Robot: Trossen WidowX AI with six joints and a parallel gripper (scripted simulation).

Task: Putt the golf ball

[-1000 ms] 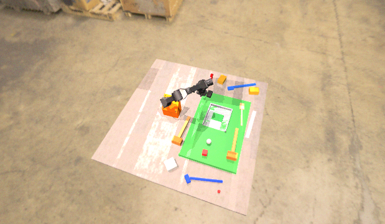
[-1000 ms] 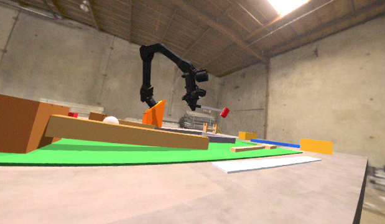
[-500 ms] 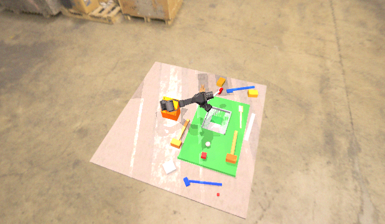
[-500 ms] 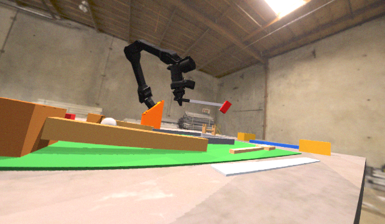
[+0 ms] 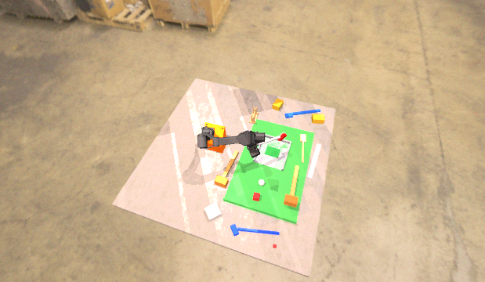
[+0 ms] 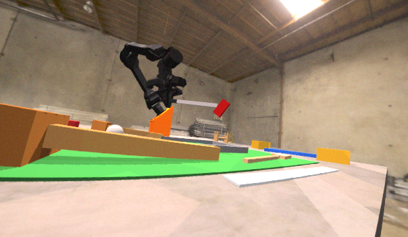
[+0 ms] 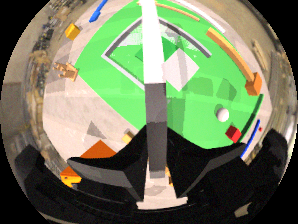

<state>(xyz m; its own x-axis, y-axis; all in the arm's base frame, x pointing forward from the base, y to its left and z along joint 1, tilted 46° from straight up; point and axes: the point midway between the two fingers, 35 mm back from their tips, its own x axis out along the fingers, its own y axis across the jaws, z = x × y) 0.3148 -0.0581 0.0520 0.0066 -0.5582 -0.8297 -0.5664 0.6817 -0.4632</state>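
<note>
The red putter is 90 mm ahead of my gripper tip, 70 mm to the left of it and 20 mm above it. The rest, counted from my gripper tip: red cube: 90 mm ahead, 280 mm to the right, 120 mm below; green mat: 160 mm ahead, 10 mm to the right, 140 mm below; white golf ball: 100 mm ahead, 180 mm to the right, 120 mm below.
</note>
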